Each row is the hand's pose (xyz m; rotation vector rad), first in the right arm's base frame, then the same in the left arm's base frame.
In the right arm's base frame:
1: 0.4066 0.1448 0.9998 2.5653 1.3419 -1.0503
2: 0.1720 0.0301 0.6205 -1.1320 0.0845 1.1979
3: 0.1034 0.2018 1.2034 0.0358 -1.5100 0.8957
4: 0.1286 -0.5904 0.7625 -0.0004 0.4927 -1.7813
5: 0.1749 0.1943 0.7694 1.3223 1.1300 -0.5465
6: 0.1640 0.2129 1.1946 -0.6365 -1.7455 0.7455
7: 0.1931 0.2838 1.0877 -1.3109 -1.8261 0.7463
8: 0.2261 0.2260 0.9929 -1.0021 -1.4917 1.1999
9: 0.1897 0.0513 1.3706 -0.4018 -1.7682 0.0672
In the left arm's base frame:
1: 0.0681 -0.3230 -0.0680 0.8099 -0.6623 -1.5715
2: -0.3088 -0.3856 0.1891 2.1111 -2.1434 -0.4142
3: -0.0933 -0.0795 -0.2945 -1.5042 0.4345 1.4666
4: -0.1879 0.0955 0.5904 -1.8758 -1.4374 -1.9134
5: -0.2529 -0.3888 -0.0254 -0.5410 -0.0309 -1.7369
6: -0.0478 -0.1210 -0.2852 -1.9035 0.3402 1.9763
7: -0.0874 -0.2460 -0.2741 1.8797 -0.3913 -2.2263
8: -0.0998 -0.2885 -0.1671 -1.8802 1.0440 2.1490
9: 0.0860 0.0758 -0.2521 -2.0781 -0.3974 1.5851

